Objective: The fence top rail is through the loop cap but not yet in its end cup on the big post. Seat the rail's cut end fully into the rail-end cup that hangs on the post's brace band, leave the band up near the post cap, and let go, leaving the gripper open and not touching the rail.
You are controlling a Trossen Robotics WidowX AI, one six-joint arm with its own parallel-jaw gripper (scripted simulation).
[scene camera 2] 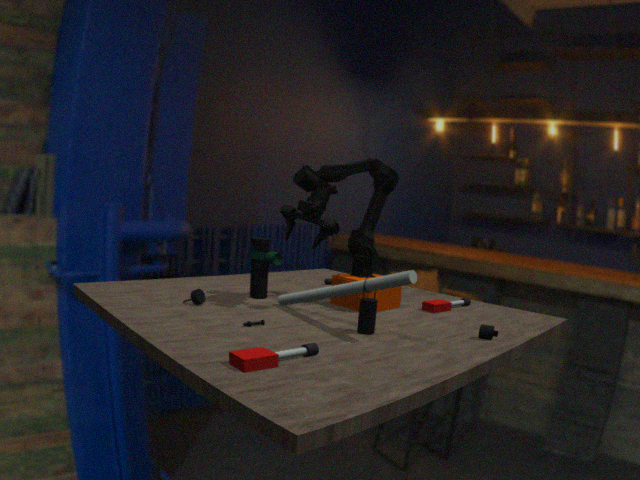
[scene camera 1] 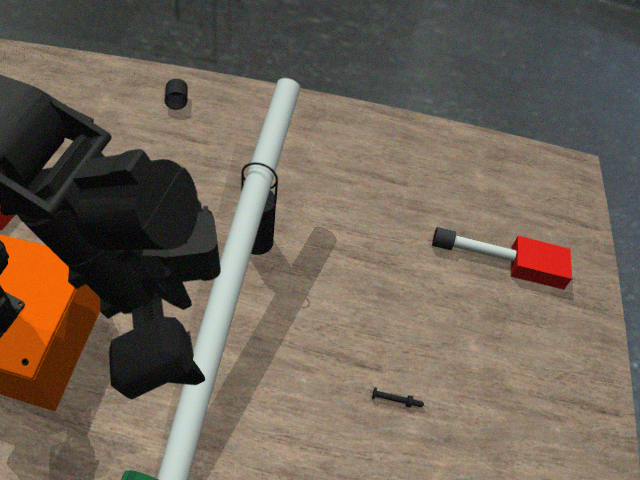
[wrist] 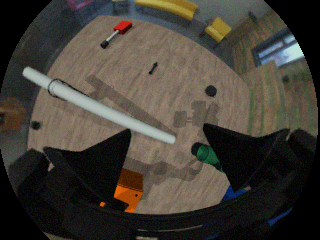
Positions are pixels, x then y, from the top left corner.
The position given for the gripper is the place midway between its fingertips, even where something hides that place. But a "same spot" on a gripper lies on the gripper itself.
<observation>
The gripper shows in scene camera 2, in scene camera 1 (193, 342) and in the wrist view. A grey rail shows in scene camera 2 (355, 287), in scene camera 1 and in the wrist view. One and the same spot on the gripper: (scene camera 2: 290, 222) is (wrist: 244, 141). The same spot on the grey rail: (wrist: 67, 93) is (scene camera 1: 249, 206).
</observation>
